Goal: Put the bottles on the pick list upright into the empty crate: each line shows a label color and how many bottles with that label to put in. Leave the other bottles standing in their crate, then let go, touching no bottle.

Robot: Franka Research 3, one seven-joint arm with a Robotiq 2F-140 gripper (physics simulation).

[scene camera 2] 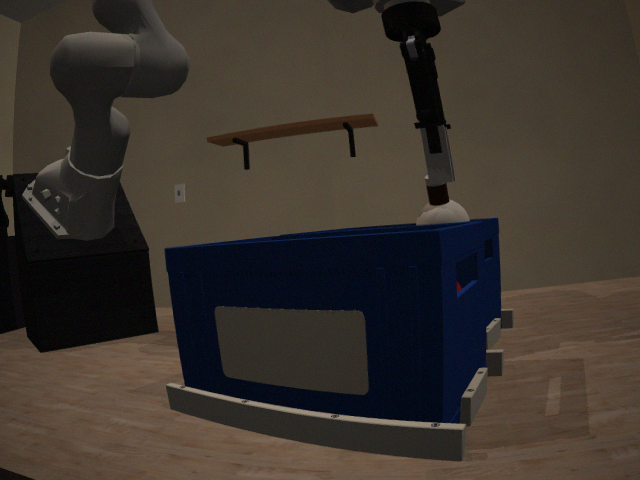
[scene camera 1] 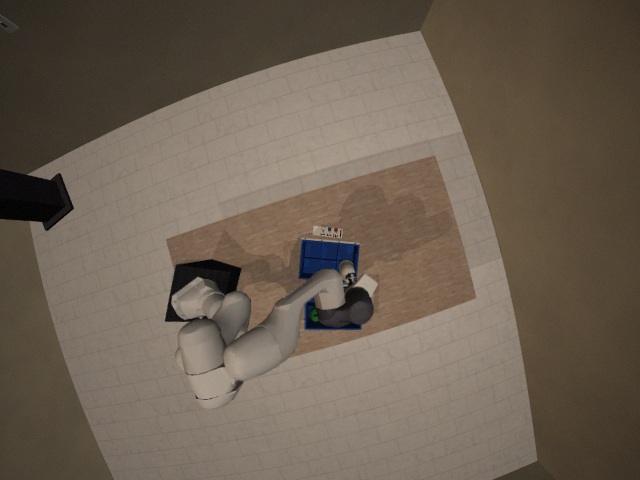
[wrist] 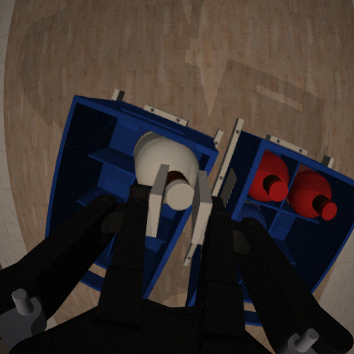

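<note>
My gripper [scene camera 2: 443, 182] is visible, and the wrist view shows it too [wrist: 180, 182]. Also visible: a white bottle [wrist: 151, 149] and a red bottle [wrist: 309, 195].
</note>
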